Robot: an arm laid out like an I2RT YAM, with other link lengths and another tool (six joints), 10 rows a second.
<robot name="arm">
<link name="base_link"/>
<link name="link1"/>
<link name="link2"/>
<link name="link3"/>
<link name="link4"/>
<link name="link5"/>
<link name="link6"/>
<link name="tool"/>
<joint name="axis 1" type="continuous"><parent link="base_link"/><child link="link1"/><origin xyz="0 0 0.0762" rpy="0 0 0"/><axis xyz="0 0 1"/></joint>
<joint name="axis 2" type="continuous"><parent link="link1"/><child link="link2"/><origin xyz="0.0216 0.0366 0.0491" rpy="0 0 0"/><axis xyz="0 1 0"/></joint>
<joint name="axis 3" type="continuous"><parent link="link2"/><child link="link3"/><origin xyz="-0.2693 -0.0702 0" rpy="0 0 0"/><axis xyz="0 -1 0"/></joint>
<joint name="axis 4" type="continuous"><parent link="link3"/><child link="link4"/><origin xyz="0.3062 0.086 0.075" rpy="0 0 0"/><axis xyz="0 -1 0"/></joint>
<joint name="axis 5" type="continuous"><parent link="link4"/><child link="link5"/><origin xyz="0.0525 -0.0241 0.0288" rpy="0 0 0"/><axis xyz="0 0 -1"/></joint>
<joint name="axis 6" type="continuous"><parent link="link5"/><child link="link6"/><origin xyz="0.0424 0 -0.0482" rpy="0 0 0"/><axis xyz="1 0 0"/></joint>
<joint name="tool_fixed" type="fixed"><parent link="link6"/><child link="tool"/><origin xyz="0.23 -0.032 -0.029" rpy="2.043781 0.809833 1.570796"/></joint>
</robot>
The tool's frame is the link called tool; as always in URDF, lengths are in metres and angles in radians. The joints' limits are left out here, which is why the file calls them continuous.
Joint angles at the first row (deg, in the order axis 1, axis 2, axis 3, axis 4, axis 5, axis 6):
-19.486 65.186 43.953 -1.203 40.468 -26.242
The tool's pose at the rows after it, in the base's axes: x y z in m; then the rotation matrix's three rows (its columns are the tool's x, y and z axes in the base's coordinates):
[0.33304, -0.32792, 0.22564], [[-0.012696, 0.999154, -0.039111], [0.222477, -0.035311, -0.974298], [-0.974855, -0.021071, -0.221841]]
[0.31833, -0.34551, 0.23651], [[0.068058, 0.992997, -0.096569], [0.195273, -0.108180, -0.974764], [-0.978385, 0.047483, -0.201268]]
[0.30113, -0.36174, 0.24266], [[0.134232, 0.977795, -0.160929], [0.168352, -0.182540, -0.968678], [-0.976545, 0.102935, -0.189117]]
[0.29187, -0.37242, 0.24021], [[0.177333, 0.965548, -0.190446], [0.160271, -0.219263, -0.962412], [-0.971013, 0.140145, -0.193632]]
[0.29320, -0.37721, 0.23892], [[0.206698, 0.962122, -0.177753], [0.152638, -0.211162, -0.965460], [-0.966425, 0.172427, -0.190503]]
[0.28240, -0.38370, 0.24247], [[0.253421, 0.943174, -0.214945], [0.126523, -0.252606, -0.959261], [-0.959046, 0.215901, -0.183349]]
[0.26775, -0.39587, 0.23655], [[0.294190, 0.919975, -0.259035], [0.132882, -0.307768, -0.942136], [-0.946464, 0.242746, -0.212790]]
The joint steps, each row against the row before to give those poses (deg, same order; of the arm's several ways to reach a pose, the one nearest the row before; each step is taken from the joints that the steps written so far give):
-1.641 0.207 -1.866 8.260 1.795 -1.442
-2.155 0.679 -0.162 4.389 1.967 0.815
-2.115 1.034 -0.046 3.631 2.198 0.977
-1.753 0.872 -0.410 2.325 0.281 1.318
-1.020 0.231 -1.023 2.931 -1.454 0.229
-0.770 0.628 -0.280 2.868 1.858 0.798
-2.210 1.099 0.874 -1.040 0.640 3.244

